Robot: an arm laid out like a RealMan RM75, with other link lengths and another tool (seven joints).
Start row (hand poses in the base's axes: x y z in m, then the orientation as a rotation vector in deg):
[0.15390 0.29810 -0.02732 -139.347 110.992 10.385]
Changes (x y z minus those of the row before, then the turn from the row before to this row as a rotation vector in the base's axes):
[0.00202 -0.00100 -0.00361 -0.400 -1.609 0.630]
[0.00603 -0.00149 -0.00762 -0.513 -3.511 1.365]
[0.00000 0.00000 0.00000 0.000 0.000 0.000]
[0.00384 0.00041 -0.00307 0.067 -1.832 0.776]
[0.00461 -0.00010 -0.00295 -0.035 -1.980 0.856]
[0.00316 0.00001 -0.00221 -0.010 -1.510 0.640]
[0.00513 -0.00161 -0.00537 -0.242 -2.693 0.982]
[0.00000 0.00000 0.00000 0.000 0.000 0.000]
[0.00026 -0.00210 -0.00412 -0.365 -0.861 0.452]
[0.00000 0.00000 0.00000 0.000 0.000 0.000]
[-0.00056 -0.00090 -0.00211 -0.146 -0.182 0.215]
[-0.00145 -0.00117 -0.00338 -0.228 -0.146 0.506]
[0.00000 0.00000 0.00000 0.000 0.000 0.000]
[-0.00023 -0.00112 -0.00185 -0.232 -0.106 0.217]
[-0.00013 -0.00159 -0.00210 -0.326 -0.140 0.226]
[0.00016 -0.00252 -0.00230 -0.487 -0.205 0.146]
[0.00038 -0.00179 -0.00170 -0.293 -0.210 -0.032]
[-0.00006 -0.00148 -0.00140 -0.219 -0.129 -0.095]
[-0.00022 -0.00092 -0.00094 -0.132 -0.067 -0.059]
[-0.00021 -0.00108 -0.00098 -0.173 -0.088 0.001]
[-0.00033 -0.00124 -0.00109 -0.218 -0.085 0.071]
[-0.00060 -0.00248 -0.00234 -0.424 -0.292 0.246]
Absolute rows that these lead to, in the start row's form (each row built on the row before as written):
[0.15592 0.29710 -0.03093 -139.596 109.823 8.024]
[0.16195 0.29561 -0.03855 -139.792 107.039 3.262]
[0.16195 0.29561 -0.03855 -139.792 107.039 3.262]
[0.16579 0.29602 -0.04162 -139.680 105.327 1.123]
[0.17040 0.29592 -0.04457 -139.603 103.494 -1.257]
[0.17356 0.29593 -0.04678 -139.492 102.097 -3.038]
[0.17869 0.29432 -0.05215 -139.247 99.874 -6.391]
[0.17869 0.29432 -0.05215 -139.247 99.874 -6.391]
[0.17895 0.29222 -0.05627 -139.468 99.091 -7.696]
[0.17895 0.29222 -0.05627 -139.468 99.091 -7.696]
[0.17839 0.29132 -0.05838 -139.661 98.800 -8.019]
[0.17694 0.29015 -0.06176 -140.168 98.189 -8.339]
[0.17694 0.29015 -0.06176 -140.168 98.189 -8.339]
[0.17671 0.28903 -0.06361 -140.458 97.954 -8.648]
[0.17658 0.28744 -0.06571 -140.804 97.725 -9.081]
[0.17674 0.28492 -0.06801 -141.166 97.623 -9.746]
[0.17712 0.28313 -0.06971 -141.242 97.677 -10.264]
[0.17706 0.28165 -0.07111 -141.255 97.818 -10.626]
[0.17684 0.28073 -0.07205 -141.266 97.909 -10.832]
[0.17663 0.27965 -0.07303 -141.344 97.929 -11.093]
[0.17630 0.27841 -0.07412 -141.511 97.876 -11.384]
[0.17570 0.27593 -0.07646 -141.856 97.584 -12.093]

